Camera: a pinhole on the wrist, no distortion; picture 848 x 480 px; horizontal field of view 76.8 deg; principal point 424.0 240.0 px. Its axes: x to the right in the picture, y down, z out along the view. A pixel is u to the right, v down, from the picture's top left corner.
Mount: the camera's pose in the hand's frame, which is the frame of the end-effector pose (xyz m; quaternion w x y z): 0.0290 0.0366 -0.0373 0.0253 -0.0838 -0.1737 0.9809
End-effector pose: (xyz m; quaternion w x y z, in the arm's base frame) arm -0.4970 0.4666 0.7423 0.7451 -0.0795 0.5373 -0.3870
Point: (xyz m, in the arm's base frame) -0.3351 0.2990 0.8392
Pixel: 271 285
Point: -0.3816 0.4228 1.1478
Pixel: 698 380
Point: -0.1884 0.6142 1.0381
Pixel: outside the picture
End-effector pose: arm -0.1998 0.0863 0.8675 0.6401 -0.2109 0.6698 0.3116
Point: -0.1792 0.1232 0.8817
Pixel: 586 207
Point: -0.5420 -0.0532 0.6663
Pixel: behind the camera
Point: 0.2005 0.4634 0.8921
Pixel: 378 80
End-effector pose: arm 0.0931 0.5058 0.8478 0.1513 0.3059 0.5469 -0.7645
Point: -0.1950 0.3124 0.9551
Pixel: 168 364
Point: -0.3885 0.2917 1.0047
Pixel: 69 448
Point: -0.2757 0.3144 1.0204
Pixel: 163 443
